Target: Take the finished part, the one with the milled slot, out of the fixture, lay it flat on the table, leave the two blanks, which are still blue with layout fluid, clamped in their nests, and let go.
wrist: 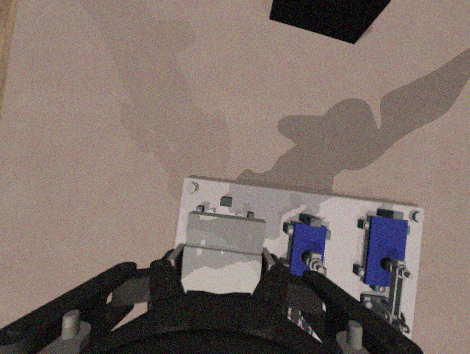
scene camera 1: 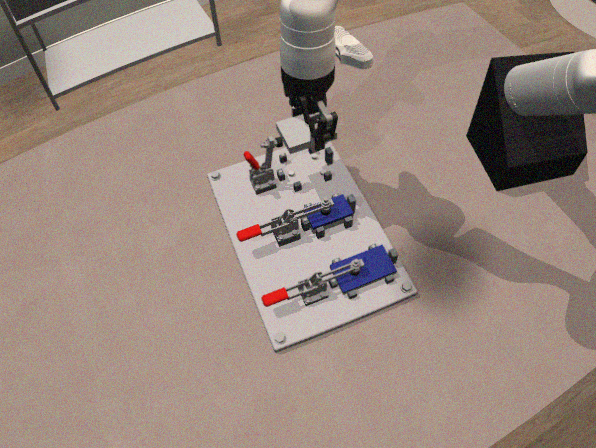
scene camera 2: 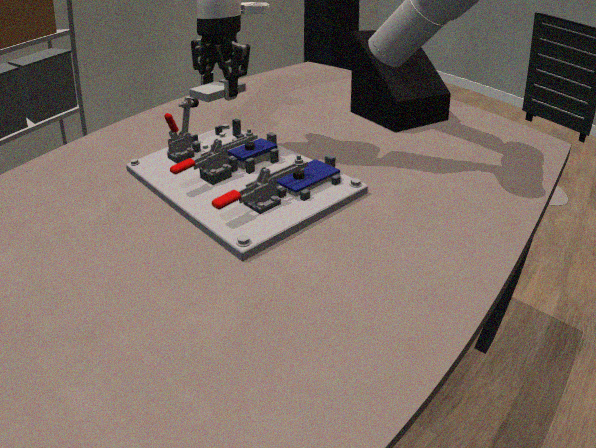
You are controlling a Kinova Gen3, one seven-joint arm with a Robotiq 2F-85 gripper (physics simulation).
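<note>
My gripper is shut on the finished part, a pale grey block, and holds it roughly level in the air above the far end of the fixture plate. A line crosses the part's top in the wrist view; the slot is hard to make out. The toggle clamp at the far nest stands with its arm raised. The smaller blue blank and the larger blue blank sit in their nests under lowered clamp arms.
Red clamp handles stick out along one side of the plate. Short dark posts rise around the nests. The black robot base stands on the table beyond the plate's other side.
</note>
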